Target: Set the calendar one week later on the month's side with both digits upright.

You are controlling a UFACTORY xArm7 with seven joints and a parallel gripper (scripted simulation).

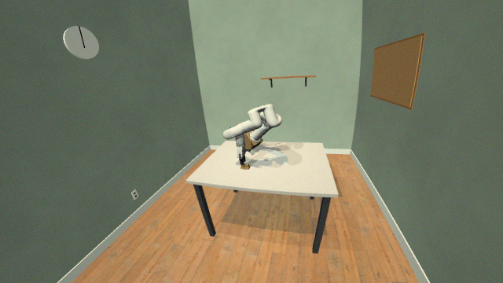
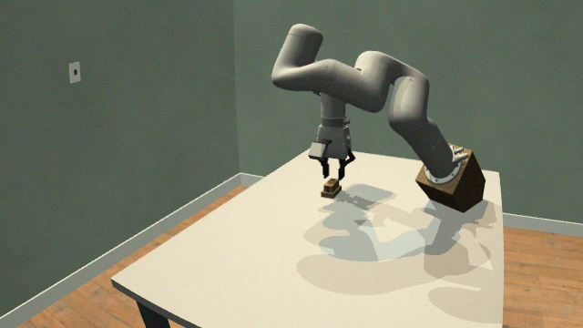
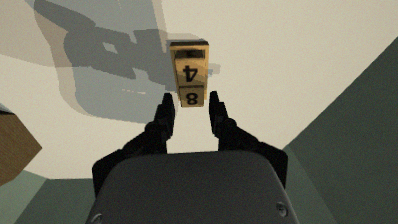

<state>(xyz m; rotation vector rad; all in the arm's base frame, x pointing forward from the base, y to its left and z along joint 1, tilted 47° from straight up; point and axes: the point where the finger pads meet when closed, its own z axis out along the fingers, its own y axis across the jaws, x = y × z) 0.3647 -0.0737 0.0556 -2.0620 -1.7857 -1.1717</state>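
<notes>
Right now my hand is 40 mm above the digit cube. Round my hand: wooden calendar tray: 20 mm to the left, 60 mm below.
</notes>
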